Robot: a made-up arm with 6 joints. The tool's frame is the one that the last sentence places. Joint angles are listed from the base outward.
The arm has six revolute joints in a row. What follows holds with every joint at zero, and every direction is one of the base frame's.
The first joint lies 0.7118 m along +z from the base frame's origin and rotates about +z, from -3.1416 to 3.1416 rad.
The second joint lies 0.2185 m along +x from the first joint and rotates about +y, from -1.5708 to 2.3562 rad.
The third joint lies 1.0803 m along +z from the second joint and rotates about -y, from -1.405 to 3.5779 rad.
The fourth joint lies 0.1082 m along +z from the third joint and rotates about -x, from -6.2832 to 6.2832 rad.
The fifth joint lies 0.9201 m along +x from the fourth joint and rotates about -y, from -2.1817 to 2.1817 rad.
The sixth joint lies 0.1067 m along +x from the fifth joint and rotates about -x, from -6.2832 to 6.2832 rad.
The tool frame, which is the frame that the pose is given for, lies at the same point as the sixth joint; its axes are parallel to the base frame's.
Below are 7 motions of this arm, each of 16 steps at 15 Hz.
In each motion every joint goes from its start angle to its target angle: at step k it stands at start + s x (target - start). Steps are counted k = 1, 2, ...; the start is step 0. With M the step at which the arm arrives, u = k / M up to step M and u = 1 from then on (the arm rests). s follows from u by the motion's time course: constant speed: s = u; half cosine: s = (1 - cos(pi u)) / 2; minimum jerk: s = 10 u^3 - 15 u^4 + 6 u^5.
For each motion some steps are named. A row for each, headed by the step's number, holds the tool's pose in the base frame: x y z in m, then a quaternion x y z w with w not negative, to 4 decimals.
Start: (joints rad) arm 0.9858 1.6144 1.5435 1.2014 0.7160 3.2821
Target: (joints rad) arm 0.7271 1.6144 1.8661 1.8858 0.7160 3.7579
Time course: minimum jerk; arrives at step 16
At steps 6, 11, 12, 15, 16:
6: 1.3462 1.8612 0.8034 0.4850 0.4389 0.5776 0.4883
11: 1.5697 1.6294 0.9503 0.2848 0.2445 0.6260 0.6835
12: 1.5974 1.5929 0.9705 0.2521 0.2168 0.6245 0.7067
15: 1.6325 1.5433 0.9971 0.2073 0.1804 0.6193 0.7355
16: 1.6332 1.5422 0.9977 0.2063 0.1796 0.6191 0.7361

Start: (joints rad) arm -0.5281 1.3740 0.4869 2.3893 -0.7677 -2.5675
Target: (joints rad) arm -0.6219 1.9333 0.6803 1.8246 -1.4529 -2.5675
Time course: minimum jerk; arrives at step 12
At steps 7, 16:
7: 1.4729 -1.0933 -0.2684 -0.0094 0.1099 -0.7124 0.6930
16: 1.2798 -1.0435 -0.5151 -0.0628 0.1183 -0.8092 0.5721

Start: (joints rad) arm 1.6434 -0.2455 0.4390 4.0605 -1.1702 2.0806
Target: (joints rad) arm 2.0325 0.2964 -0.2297 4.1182 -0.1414 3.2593
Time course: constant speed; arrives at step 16
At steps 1, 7, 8, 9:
1: -0.1425 0.6802 2.4576 0.3345 -0.4415 0.8139 0.1752
7: -0.3378 1.1265 2.0940 0.1340 -0.3630 0.8424 0.3751
8: -0.3772 1.1782 2.0169 0.0826 -0.3541 0.8450 0.3921
9: -0.4173 1.2223 1.9365 0.0277 -0.3467 0.8463 0.4034

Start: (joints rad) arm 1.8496 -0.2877 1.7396 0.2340 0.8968 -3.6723
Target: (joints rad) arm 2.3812 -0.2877 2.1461 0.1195 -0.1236 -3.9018
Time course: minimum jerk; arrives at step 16
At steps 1, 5, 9, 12, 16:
1: 0.1731 -0.6719 2.5496 0.0803 -0.2238 -0.6360 0.7342
5: 0.2591 -0.6996 2.5222 0.0740 -0.2669 -0.5678 0.7752
9: 0.4839 -0.7060 2.4372 0.0860 -0.3729 -0.3789 0.8426
12: 0.6253 -0.6637 2.3697 0.1116 -0.4373 -0.2476 0.8573
16: 0.6745 -0.6394 2.3425 0.1240 -0.4596 -0.1985 0.8567

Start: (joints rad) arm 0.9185 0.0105 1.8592 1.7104 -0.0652 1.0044
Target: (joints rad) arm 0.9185 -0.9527 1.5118 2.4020 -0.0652 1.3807
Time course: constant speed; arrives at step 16
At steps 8, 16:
8: -0.5610 -0.7446 2.4682 -0.4393 -0.1490 -0.7937 0.3934
16: -0.9269 -1.2211 1.8927 -0.4048 0.1418 -0.8412 0.3292

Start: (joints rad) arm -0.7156 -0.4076 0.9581 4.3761 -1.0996 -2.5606
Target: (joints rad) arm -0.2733 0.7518 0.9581 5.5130 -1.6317 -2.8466
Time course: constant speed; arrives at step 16
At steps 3, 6, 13, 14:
3: 0.2983 -0.0964 2.6965 -0.8881 -0.4159 -0.1890 0.0508
6: 0.6802 -0.2967 2.6118 -0.9145 -0.3868 -0.0425 0.1110
13: 1.5221 -0.4717 2.0662 -0.8542 -0.3197 0.3598 0.1967
14: 1.6214 -0.4637 1.9562 -0.8306 -0.3081 0.4187 0.1996

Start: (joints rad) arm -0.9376 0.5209 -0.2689 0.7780 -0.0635 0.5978
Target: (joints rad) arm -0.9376 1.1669 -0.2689 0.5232 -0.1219 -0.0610
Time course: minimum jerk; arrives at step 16
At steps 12, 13, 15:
12: 0.8722 -1.1991 0.2161 0.0954 0.6804 -0.1761 0.7049
13: 0.8611 -1.1840 0.1717 0.1217 0.6869 -0.1838 0.6926
15: 0.8509 -1.1702 0.1345 0.1437 0.6921 -0.1906 0.6812

